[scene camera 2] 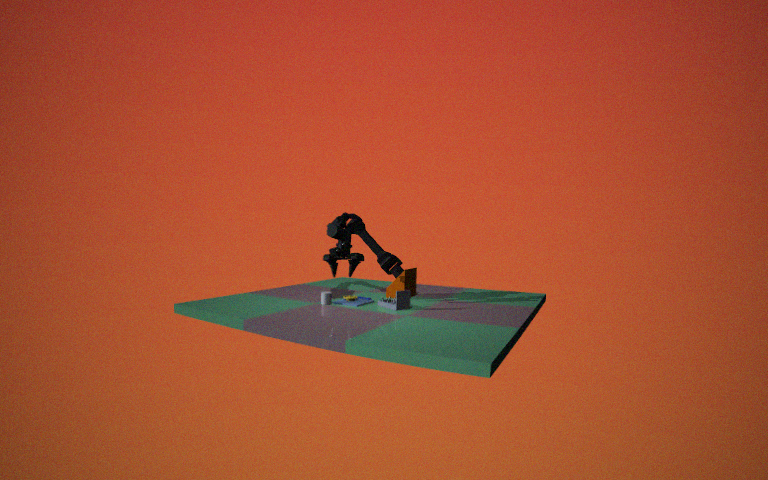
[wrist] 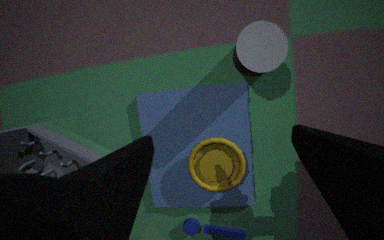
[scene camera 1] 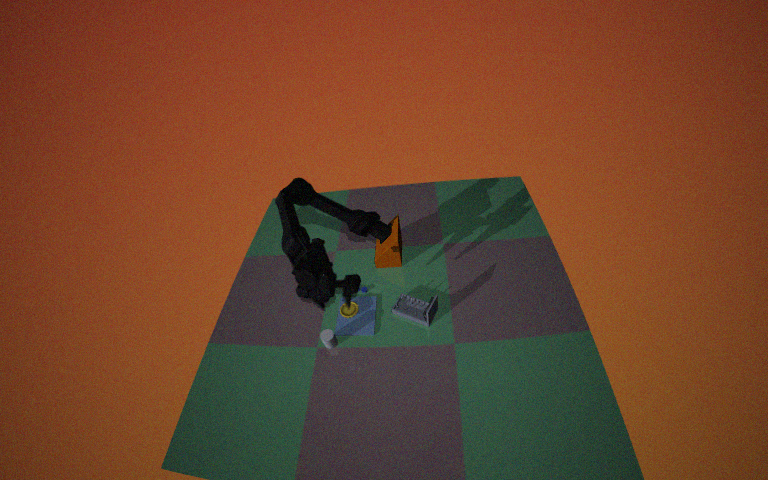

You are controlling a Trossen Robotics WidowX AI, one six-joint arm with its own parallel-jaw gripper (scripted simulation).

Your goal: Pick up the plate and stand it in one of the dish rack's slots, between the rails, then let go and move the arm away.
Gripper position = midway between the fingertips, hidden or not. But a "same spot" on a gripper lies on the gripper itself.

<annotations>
my gripper: scene camera 2 341, 277; wrist; scene camera 1
same spot on my gripper: (wrist: 108, 191) = (scene camera 1: 345, 297)
</annotations>
